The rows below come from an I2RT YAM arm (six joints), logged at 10 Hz.
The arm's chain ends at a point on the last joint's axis. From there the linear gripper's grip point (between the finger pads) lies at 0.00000 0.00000 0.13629 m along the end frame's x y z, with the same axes.
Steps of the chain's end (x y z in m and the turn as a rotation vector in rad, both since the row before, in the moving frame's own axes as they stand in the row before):
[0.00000 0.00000 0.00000 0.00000 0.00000 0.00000]
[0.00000 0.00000 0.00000 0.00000 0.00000 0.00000]
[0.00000 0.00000 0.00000 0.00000 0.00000 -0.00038]
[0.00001 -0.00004 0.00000 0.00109 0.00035 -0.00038]
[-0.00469 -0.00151 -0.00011 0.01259 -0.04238 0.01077]
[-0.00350 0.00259 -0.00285 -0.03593 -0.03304 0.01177]
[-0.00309 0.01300 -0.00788 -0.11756 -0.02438 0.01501]
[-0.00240 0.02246 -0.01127 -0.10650 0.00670 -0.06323]
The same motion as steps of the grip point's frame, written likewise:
[0.00000 0.00000 0.00000 0.00000 0.00000 0.00000]
[0.00000 0.00000 0.00000 0.00000 0.00000 0.00000]
[0.00000 0.00000 0.00000 0.00000 0.00000 -0.00038]
[0.00006 -0.00019 0.00000 0.00109 0.00035 -0.00038]
[-0.01045 -0.00326 -0.00024 0.01259 -0.04238 0.01077]
[-0.00803 0.00746 -0.00301 -0.03593 -0.03304 0.01177]
[-0.00652 0.02896 -0.00886 -0.11756 -0.02438 0.01501]
[-0.00103 0.03691 -0.01204 -0.10650 0.00670 -0.06323]

